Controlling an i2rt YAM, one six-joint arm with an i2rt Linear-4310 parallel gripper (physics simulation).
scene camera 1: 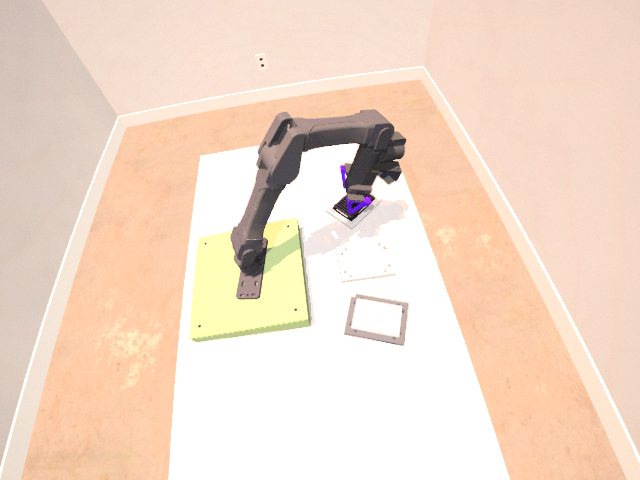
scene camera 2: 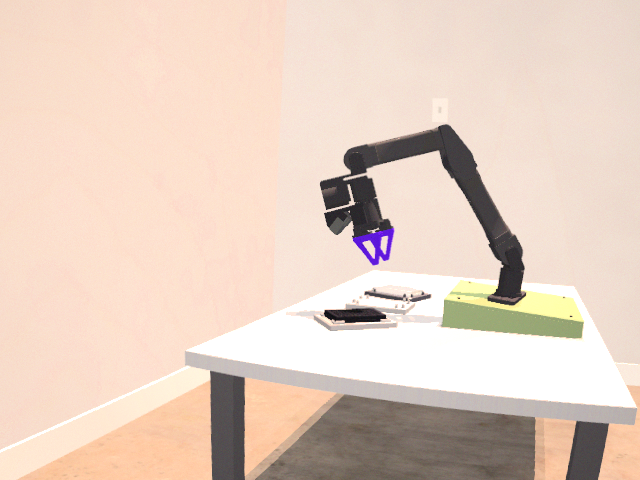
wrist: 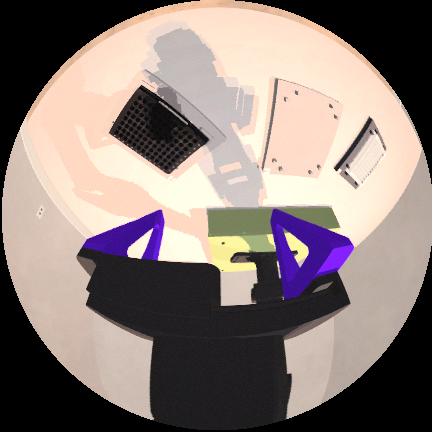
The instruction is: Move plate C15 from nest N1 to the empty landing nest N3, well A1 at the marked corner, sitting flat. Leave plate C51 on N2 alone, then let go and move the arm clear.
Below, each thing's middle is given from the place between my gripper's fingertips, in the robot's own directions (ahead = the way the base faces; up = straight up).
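Scene:
The pale plate [scene camera 1: 371, 316] is 32 cm to the right of my hand, 8 cm ahead of it and 12 cm below it. Then there is the black well plate [scene camera 2: 359, 315], which I find 9 cm to the left of my hand, 2 cm ahead of it and 12 cm below it. Going by their middles, of the things named here the black well plate is the nearest to my hand.

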